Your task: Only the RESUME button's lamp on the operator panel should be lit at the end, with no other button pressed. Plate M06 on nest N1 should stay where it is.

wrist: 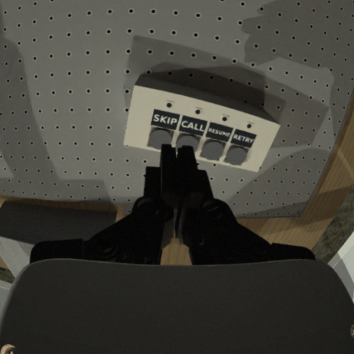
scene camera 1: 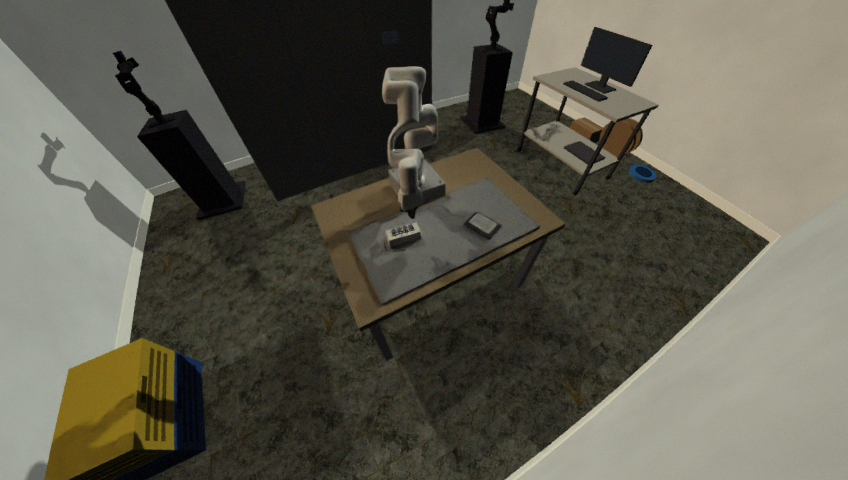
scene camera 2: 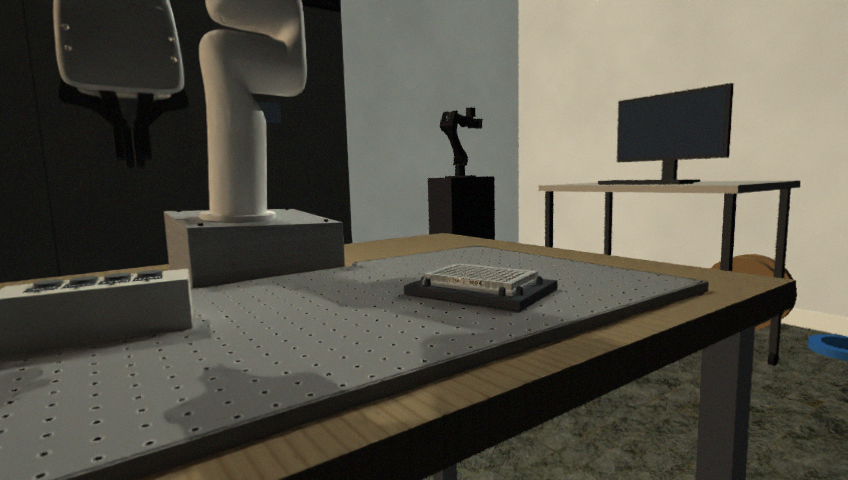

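Seen in the pictures: gripper, fingertip midpoint: (scene camera 1: pixel 411 216) (scene camera 2: pixel 135 168); arm's base, link origin: (scene camera 2: pixel 239 218).
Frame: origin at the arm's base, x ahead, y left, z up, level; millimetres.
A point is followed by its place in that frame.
The pale operator panel (scene camera 1: pixel 404 240) {x 359, y -176, z -67 mm} (scene camera 2: pixel 101 318) {x 359, y -166, z -64 mm} (wrist: pixel 136 112) stands on the grey perforated board. In the wrist view its labels read SKIP, CALL, RESUME and RETRY; the grey RESUME button (wrist: pixel 213 149) is third from the left. The small lamps above the labels look dark, the RESUME lamp (wrist: pixel 224 119) among them. My gripper (scene camera 1: pixel 411 215) {x 348, y -124, z 81 mm} (scene camera 2: pixel 135 165) {x 348, y -124, z 81 mm} (wrist: pixel 173 167) is shut and empty, above the panel; in the wrist view its tips overlap the lower edge of the CALL button (wrist: pixel 187 139). Plate M06 (scene camera 1: pixel 483 223) {x 398, y 254, z -68 mm} (scene camera 2: pixel 479 276) {x 412, y 239, z -62 mm} sits level on the dark nest (scene camera 2: pixel 461 302) {x 428, y 203, z -86 mm}.
The perforated board (scene camera 1: pixel 440 261) {x 530, y -47, z -87 mm} (scene camera 2: pixel 267 362) {x 502, y -32, z -87 mm} (wrist: pixel 60 90) lies on the wooden table (scene camera 1: pixel 336 228) {x 119, y -498, z -100 mm} (scene camera 2: pixel 333 410) {x 592, y -2, z -98 mm}. The arm's grey base block (scene camera 1: pixel 429 180) {x 33, y 83, z -6 mm} (scene camera 2: pixel 255 252) {x 106, y 11, z -49 mm} stands behind the panel. A desk with a monitor (scene camera 1: pixel 615 55) (scene camera 2: pixel 674 123) stands apart at the back right.
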